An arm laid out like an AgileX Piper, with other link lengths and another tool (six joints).
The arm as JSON. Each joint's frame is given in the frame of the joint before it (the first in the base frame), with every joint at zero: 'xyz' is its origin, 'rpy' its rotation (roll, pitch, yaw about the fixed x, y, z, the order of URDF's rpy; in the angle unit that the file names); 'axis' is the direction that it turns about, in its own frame. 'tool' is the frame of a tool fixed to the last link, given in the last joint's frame.
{
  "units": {
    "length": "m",
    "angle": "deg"
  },
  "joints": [
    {
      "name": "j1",
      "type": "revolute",
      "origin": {
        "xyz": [
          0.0,
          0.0,
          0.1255
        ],
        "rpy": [
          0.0,
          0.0,
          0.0
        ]
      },
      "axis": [
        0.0,
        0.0,
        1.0
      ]
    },
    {
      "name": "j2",
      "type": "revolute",
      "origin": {
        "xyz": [
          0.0,
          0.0,
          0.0
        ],
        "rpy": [
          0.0,
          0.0,
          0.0
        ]
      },
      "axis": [
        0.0,
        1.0,
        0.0
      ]
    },
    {
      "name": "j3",
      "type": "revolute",
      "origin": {
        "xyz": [
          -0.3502,
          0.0,
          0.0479
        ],
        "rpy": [
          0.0,
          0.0,
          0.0
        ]
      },
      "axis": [
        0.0,
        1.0,
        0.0
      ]
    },
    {
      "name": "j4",
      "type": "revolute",
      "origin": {
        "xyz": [
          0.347,
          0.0,
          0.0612
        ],
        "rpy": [
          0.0,
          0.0,
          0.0
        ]
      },
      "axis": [
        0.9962,
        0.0,
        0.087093
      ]
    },
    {
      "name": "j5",
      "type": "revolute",
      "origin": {
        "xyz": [
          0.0,
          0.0,
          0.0
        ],
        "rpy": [
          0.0,
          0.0,
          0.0
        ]
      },
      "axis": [
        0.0,
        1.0,
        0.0
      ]
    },
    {
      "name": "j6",
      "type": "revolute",
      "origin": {
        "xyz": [
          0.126,
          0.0,
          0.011
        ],
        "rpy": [
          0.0,
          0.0,
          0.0
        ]
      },
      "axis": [
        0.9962,
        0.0,
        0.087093
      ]
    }
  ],
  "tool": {
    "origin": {
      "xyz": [
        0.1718,
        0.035,
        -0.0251
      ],
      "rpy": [
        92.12,
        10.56,
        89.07
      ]
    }
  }
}
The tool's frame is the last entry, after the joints.
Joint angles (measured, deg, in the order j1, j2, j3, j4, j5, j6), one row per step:
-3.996, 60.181, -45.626, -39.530, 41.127, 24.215
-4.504, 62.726, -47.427, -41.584, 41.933, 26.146
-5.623, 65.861, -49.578, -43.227, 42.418, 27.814
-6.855, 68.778, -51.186, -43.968, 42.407, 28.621
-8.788, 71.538, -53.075, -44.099, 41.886, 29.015
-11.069, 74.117, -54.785, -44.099, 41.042, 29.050
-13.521, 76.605, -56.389, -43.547, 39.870, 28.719
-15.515, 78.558, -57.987, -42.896, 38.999, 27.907
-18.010, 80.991, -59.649, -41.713, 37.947, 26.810
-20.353, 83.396, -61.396, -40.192, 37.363, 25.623
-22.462, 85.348, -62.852, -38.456, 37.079, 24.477
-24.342, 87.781, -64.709, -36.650, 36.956, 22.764
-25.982, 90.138, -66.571, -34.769, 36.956, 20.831
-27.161, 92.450, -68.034, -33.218, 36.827, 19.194
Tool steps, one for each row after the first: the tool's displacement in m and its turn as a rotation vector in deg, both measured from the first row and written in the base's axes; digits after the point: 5 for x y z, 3 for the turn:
0.00809, -0.01160, 0.00095, -0.816, 0.586, -1.877
0.01826, -0.02602, 0.00033, -1.377, 1.231, -4.052
0.02671, -0.03793, -0.00523, -1.514, 2.190, -5.622
0.03592, -0.05283, -0.00822, -1.257, 2.509, -7.415
0.04361, -0.07014, -0.01191, -1.031, 2.756, -9.141
0.05070, -0.08737, -0.01695, -0.435, 2.885, -10.721
0.05659, -0.10222, -0.01883, -0.119, 2.918, -11.776
0.06146, -0.12015, -0.02522, 0.638, 3.243, -13.174
0.06454, -0.13735, -0.03243, 1.641, 3.733, -14.766
0.06504, -0.15215, -0.03935, 2.842, 4.165, -16.401
0.06731, -0.16661, -0.04792, 3.845, 5.029, -17.546
0.06962, -0.17939, -0.05652, 4.810, 5.959, -18.378
0.07242, -0.18861, -0.06780, 5.716, 7.025, -18.785

